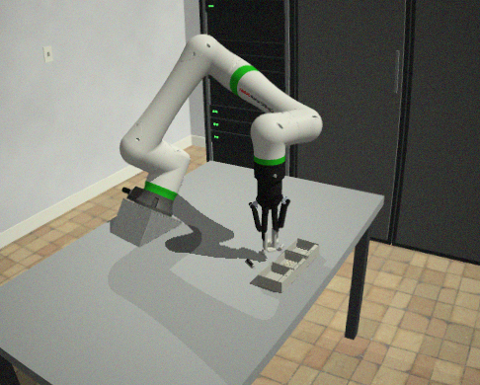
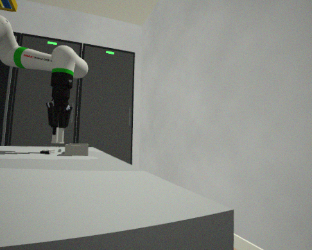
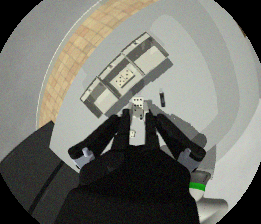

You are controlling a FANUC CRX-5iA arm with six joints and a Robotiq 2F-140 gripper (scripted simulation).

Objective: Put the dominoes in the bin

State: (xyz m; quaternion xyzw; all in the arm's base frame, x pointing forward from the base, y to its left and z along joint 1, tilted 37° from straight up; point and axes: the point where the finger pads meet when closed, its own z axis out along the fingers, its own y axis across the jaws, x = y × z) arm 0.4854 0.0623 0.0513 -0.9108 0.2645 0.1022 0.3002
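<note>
Now: hand 9 cm short of the pale two-compartment bin block, 6 cm above it and 1 cm to the left of it. The rest, counted from my hand: small dark object: 7 cm below, 6 cm to the right, 3 cm behind; cream domino: 8 cm ahead, 6 cm below, 1 cm to the right.
</note>
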